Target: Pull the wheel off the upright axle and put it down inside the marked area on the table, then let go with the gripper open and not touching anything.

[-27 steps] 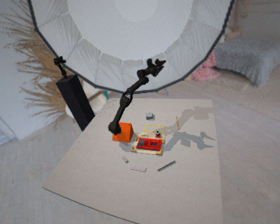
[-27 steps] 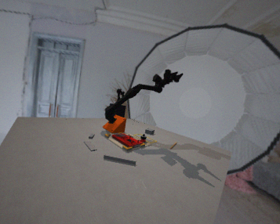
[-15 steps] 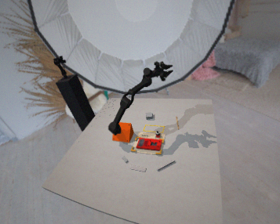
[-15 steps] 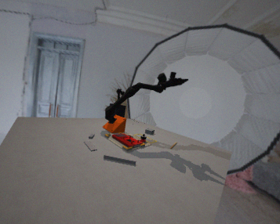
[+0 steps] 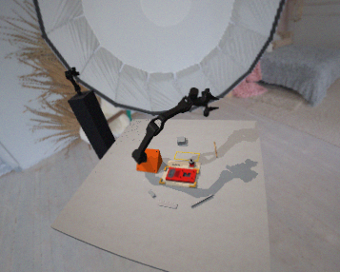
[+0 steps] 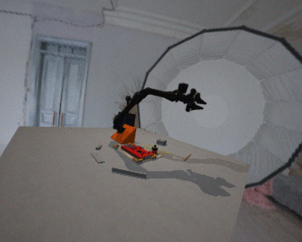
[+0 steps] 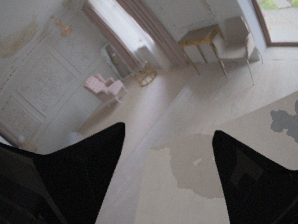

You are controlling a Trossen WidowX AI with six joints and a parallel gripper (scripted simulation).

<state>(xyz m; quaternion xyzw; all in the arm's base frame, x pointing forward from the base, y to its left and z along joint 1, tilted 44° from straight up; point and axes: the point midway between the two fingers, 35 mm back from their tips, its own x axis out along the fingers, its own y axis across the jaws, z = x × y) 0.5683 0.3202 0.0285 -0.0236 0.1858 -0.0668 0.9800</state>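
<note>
Now: gripper tip 200 mm past the wheel, 220 mm to the left of it and 330 mm above it. From my gripper tip the other things lie so: small grey block 320 mm behind, 50 mm to the left, 350 mm below; grey bar 120 mm behind, 510 mm to the right, 360 mm below.
</note>
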